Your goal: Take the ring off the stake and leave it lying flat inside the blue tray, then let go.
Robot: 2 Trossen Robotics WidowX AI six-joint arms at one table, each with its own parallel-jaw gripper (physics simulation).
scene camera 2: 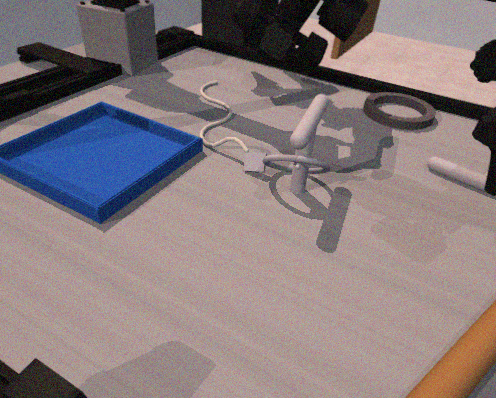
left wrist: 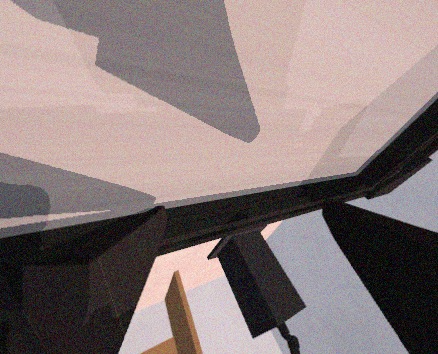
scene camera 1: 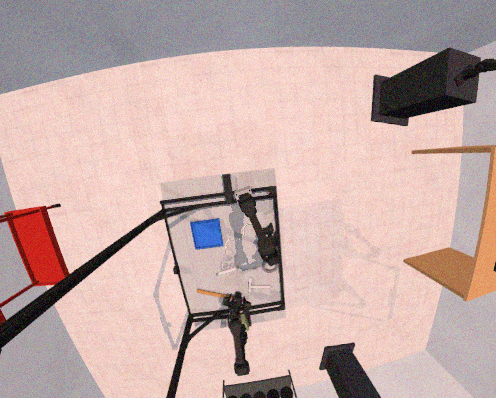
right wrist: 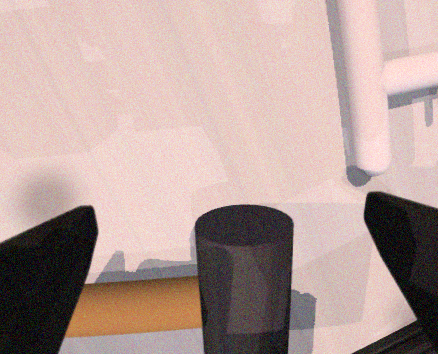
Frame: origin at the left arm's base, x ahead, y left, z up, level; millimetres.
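Where they show: left gripper, fingertip midpoint: (left wrist: pixel 242 209) (scene camera 1: pixel 273 226); right gripper, fingertip midpoint: (scene camera 1: pixel 237 295) (right wrist: pixel 232 212); left arm's base, link origin: (scene camera 2: pixel 116 3) (scene camera 1: pixel 245 199); right arm's base, link origin: (scene camera 1: pixel 241 327).
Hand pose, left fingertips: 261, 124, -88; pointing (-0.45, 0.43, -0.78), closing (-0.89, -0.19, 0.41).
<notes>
Things, the pixels of their top centre, and the offset from my left fingertips, as dx, dy, dz. "spot": a spot on its surface instead.
- thin grey ring, surface spot: (scene camera 2: pixel 272 158) spot: +139, -415, +24
- pale stake, surface spot: (scene camera 2: pixel 299 181) spot: +175, -405, -5
- blue tray, top centre: (scene camera 2: pixel 99 144) (scene camera 1: pixel 206 234) -91, -439, -3
- dark upright cylinder, surface spot: (right wrist: pixel 245 280) spot: +438, -400, +24
- thick dark ring, surface spot: (scene camera 2: pixel 370 111) spot: +237, -137, -13
- cream cord, surface spot: (scene camera 2: pixel 230 114) spot: +19, -244, -20
- small grey block, surface spot: (scene camera 2: pixel 254 162) spot: +108, -382, -9
- white T-shaped piece, surface spot: (right wrist: pixel 369 100) spot: +412, -298, -7
A thin grey ring (scene camera 2: pixel 272 158) hangs around the post of the pale stake (scene camera 2: pixel 299 181) below its slanted crossbar, above the table. The blue tray (scene camera 1: pixel 207 234) (scene camera 2: pixel 100 160) is empty, left of the stake in scene camera 2. My left gripper (scene camera 1: pixel 270 259) (scene camera 2: pixel 297 45) (left wrist: pixel 242 209) is open and empty, above the table's far edge, well apart from the ring. My right gripper (scene camera 1: pixel 233 298) (right wrist: pixel 232 212) is open. A dark upright cylinder (right wrist: pixel 245 280) shows between its spread fingers in the right wrist view, not gripped. The ring does not show in either wrist view.
A thick dark ring (scene camera 2: pixel 370 111) lies flat at the back right in scene camera 2. A cream cord (scene camera 2: pixel 230 114) with a small grey block (scene camera 2: pixel 254 162) lies left of the stake. A white T-shaped piece (scene camera 2: pixel 456 171) (right wrist: pixel 369 100) and an orange bar (scene camera 1: pixel 210 292) (scene camera 2: pixel 457 352) (right wrist: pixel 140 307) lie nearby.
</notes>
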